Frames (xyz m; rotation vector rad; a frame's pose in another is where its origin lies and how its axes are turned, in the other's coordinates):
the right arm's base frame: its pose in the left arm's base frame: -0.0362 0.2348 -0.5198 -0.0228 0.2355 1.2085
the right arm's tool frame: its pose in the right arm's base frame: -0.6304 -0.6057 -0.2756 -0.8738 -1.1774 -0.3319
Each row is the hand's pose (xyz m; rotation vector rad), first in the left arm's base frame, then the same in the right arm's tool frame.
Working: the left arm's base frame: its pose in the right arm's tool frame: 0.9162 0.2419 0.2731 0.0996 1.2794 -0.7480

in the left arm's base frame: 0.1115 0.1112 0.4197 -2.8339 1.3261 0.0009
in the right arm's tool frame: 1.3351 0.0822 0.2705 1.4596 -1.7444 -1.5222
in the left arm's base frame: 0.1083 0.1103 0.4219 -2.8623 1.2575 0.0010
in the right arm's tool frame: 1.3361 0.0819 0.2743 1.5114 -1.7242 -1.5459
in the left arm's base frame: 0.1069 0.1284 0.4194 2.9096 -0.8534 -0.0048
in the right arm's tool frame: 1.3440 0.0975 0.2688 1.7476 -1.4325 -1.6875
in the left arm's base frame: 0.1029 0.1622 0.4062 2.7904 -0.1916 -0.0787
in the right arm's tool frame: 1.3515 0.1313 0.2570 2.0338 -0.8327 -1.9208
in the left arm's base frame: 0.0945 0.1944 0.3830 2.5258 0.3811 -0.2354
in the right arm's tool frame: 1.3494 0.1704 0.2465 2.1440 -0.1429 -2.1423
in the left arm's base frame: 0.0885 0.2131 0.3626 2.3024 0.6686 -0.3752
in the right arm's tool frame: 1.3423 0.1968 0.2392 2.0943 0.3039 -2.2736
